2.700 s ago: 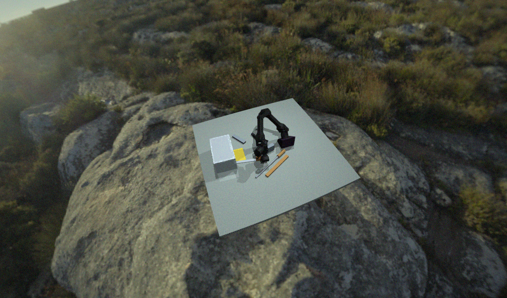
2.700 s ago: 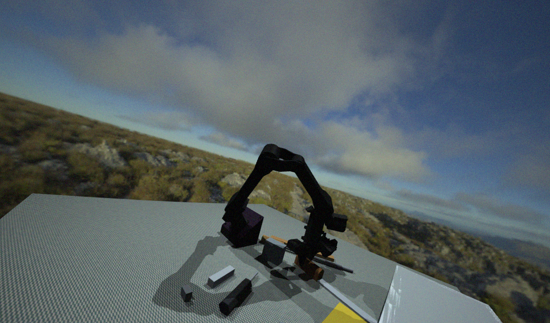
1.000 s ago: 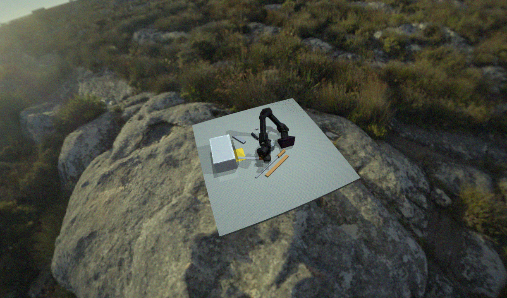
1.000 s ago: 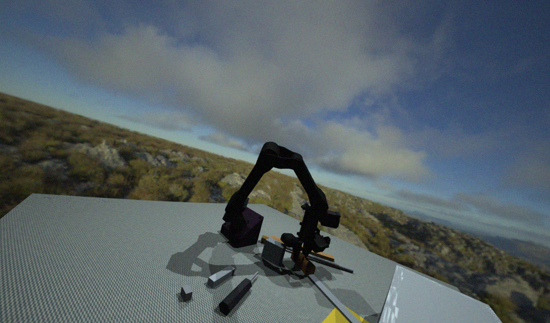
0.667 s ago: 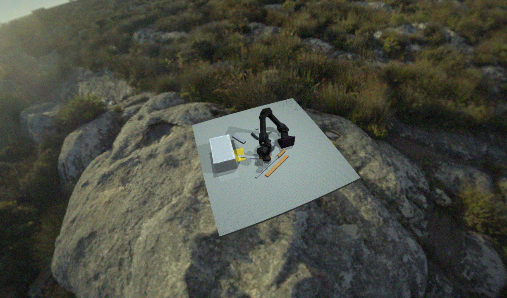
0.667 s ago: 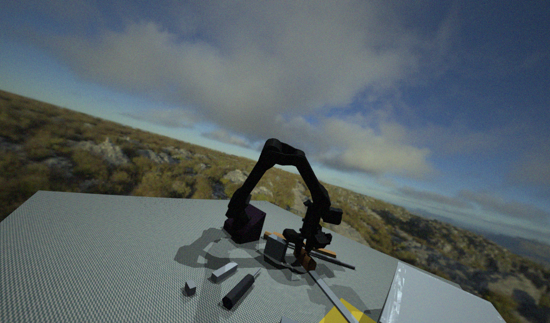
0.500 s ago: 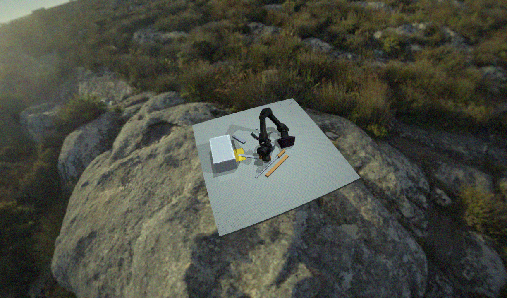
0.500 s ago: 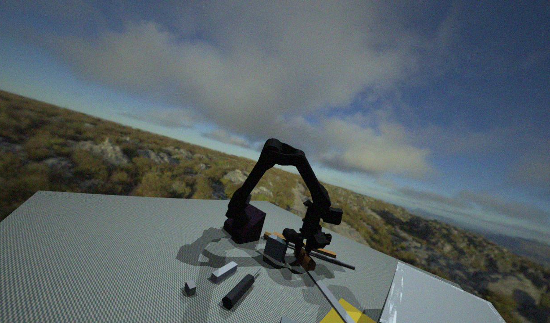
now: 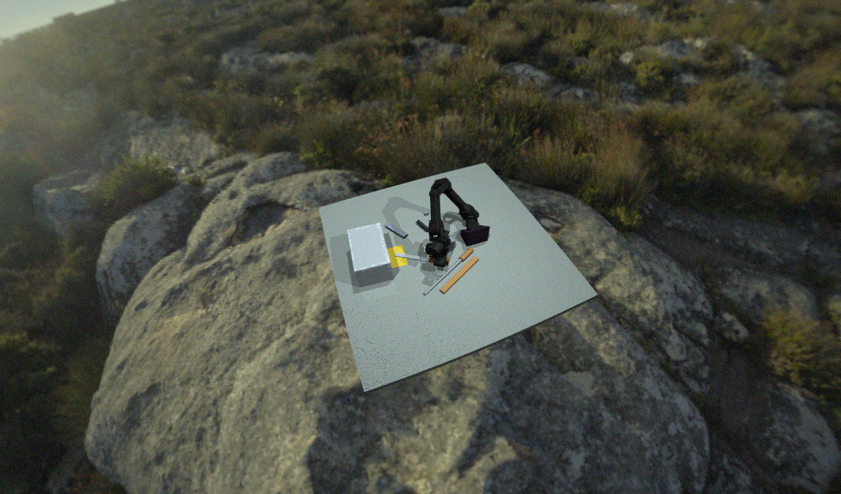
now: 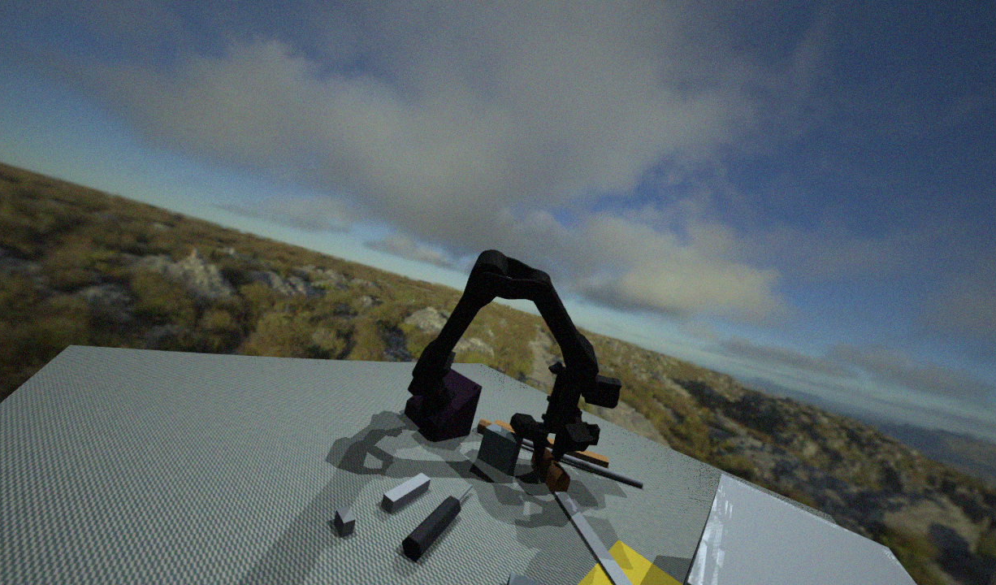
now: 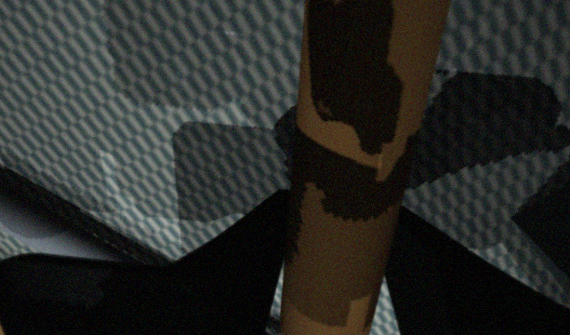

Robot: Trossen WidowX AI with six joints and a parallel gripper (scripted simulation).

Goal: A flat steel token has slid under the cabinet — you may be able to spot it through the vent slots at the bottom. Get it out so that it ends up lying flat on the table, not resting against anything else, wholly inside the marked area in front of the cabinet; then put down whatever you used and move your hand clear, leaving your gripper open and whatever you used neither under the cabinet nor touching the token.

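The grey block lies 80 mm behind my gripper tip, 70 mm to the right of it and 20 mm above it. From my gripper tip the other things lie so: grey bar 90 mm behind, 290 mm to the right; then small grey cube 80 mm behind, 390 mm to the right; then wooden stick 50 mm behind, 120 mm to the left.
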